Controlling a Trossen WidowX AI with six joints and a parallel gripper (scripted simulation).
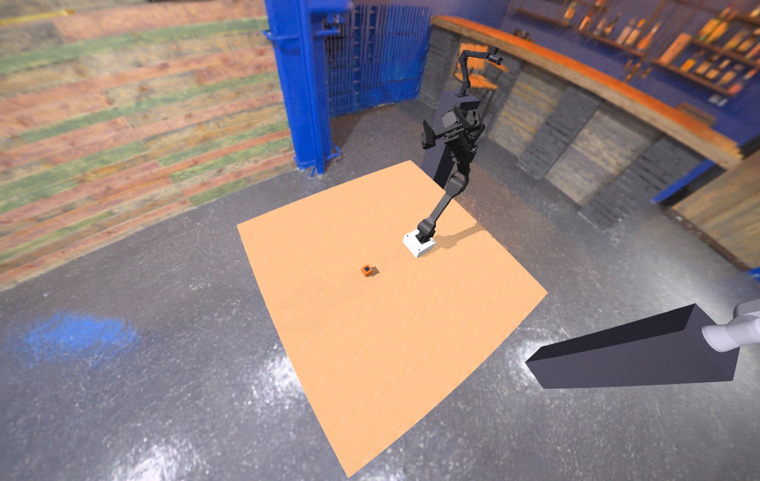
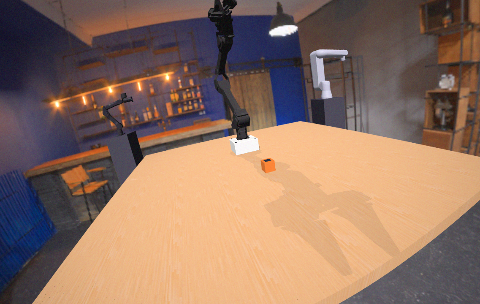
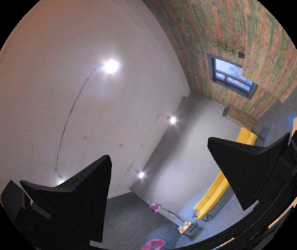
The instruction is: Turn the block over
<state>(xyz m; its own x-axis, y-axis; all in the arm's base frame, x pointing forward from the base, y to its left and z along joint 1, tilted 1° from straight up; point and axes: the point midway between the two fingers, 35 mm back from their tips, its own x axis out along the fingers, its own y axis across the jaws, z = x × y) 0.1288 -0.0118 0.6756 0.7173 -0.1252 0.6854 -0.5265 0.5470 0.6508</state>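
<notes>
My gripper tip is 73 cm above the small orange block, 20 cm short of it and 3 cm to the right of it.
</notes>
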